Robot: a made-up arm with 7 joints. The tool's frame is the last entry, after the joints. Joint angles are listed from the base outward. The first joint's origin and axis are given. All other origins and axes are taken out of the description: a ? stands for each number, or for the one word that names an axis. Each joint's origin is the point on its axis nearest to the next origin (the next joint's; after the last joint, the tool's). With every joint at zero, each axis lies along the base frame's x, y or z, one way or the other. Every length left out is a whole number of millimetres.
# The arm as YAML. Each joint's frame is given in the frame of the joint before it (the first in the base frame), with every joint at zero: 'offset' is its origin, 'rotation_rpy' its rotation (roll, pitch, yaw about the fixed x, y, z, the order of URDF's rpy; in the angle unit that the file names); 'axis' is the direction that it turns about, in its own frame. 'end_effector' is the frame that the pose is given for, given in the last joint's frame.
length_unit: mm
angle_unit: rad
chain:
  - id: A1
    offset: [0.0, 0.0, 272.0]
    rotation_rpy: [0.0, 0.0, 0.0]
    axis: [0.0, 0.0, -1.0]
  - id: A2
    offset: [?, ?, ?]
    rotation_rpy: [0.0, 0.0, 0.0]
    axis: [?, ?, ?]
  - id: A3
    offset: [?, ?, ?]
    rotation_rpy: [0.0, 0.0, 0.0]
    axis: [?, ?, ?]
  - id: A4
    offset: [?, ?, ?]
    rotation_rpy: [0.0, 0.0, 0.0]
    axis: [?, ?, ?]
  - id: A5
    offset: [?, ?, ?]
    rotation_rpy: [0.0, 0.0, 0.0]
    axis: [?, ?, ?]
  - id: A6
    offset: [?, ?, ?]
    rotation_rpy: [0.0, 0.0, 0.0]
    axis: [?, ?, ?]
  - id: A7
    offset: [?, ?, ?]
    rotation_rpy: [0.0, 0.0, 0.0]
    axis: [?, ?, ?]
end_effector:
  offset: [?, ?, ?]
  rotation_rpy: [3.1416, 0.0, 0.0]
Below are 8 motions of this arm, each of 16 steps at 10 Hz.
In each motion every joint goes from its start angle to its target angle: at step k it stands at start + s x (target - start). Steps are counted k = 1, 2, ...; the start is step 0. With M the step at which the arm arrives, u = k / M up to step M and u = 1 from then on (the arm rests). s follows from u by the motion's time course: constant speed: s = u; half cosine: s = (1 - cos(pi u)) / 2; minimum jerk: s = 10 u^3 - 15 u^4 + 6 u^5.
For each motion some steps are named. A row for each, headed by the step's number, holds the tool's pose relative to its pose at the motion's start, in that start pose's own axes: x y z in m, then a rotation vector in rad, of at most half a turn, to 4 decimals.
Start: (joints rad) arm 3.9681 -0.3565 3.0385 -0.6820 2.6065 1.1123 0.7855
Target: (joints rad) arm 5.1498 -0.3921 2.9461 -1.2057 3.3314 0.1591 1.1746
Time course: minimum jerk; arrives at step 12
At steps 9, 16:
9: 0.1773 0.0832 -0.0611 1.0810 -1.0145 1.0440
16: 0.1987 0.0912 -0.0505 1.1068 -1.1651 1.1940

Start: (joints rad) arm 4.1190 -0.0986 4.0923 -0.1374 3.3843 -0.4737 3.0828
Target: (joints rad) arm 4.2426 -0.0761 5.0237 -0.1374 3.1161 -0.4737 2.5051
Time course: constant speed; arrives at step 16
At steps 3, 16:
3: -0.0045 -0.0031 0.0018 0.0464 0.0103 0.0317
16: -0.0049 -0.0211 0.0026 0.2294 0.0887 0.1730

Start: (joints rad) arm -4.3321 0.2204 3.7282 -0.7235 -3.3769 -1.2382 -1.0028
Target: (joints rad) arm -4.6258 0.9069 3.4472 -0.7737 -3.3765 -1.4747 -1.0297
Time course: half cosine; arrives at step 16
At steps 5, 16:
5: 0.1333 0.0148 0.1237 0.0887 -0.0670 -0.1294
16: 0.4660 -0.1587 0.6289 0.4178 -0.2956 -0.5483

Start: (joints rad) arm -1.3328 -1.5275 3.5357 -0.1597 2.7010 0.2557 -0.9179
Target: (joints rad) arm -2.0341 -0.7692 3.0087 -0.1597 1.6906 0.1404 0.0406
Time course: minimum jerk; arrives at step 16
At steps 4, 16:
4: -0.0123 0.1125 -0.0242 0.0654 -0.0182 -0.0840
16: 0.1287 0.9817 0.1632 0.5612 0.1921 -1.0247

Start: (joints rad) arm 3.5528 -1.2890 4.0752 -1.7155 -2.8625 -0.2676 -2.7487
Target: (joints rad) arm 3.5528 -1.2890 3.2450 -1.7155 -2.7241 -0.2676 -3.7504
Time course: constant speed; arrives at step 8
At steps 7, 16:
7: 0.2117 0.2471 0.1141 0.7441 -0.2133 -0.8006
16: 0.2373 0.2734 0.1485 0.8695 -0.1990 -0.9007

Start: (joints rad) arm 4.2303 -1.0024 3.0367 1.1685 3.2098 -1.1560 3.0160
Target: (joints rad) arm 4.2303 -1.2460 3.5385 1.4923 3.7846 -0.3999 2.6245
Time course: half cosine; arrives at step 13
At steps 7, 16:
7: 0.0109 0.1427 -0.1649 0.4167 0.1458 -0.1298
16: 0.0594 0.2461 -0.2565 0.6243 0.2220 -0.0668

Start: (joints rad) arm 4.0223 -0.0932 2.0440 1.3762 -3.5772 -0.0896 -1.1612
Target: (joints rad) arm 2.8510 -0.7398 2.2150 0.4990 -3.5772 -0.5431 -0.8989
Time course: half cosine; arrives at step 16
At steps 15, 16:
15: -0.3243 -0.0952 -0.2912 -0.0786 0.9587 -0.2585
16: -0.3305 -0.0985 -0.2925 -0.0806 0.9670 -0.2594

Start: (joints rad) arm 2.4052 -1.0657 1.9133 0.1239 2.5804 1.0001 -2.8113
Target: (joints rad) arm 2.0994 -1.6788 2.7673 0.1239 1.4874 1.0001 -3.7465
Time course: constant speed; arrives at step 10
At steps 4, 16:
4: 0.1040 0.2866 0.0679 0.2882 -0.0625 -0.2136
16: 0.1329 0.6959 0.2695 0.6540 0.0851 -0.4691

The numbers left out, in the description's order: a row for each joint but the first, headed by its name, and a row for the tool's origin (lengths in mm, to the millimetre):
A2: xyz 0.0 -16.0 0.0, axis 0.0 1.0 0.0
A3: xyz 0.0 0.0 653.0, axis 0.0 0.0 -1.0
A4: xyz 0.0 -18.0 0.0, axis 0.0 1.0 0.0
A5: xyz 0.0 0.0 420.0, axis 0.0 0.0 -1.0
A6: xyz 0.0 0.0 0.0, axis 0.0 1.0 0.0
A7: xyz 0.0 0.0 67.0, axis 0.0 0.0 -1.0
tool: xyz 0.0 0.0 0.0

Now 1 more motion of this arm.
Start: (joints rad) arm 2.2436 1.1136 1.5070 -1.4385 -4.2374 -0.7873 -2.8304
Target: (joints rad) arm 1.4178 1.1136 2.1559 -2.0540 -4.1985 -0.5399 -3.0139
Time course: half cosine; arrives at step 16
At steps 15, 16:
15: -0.3962 -0.5366 0.1181 -0.7605 0.7469 0.7870
16: -0.3968 -0.5407 0.1214 -0.7686 0.7520 0.7949

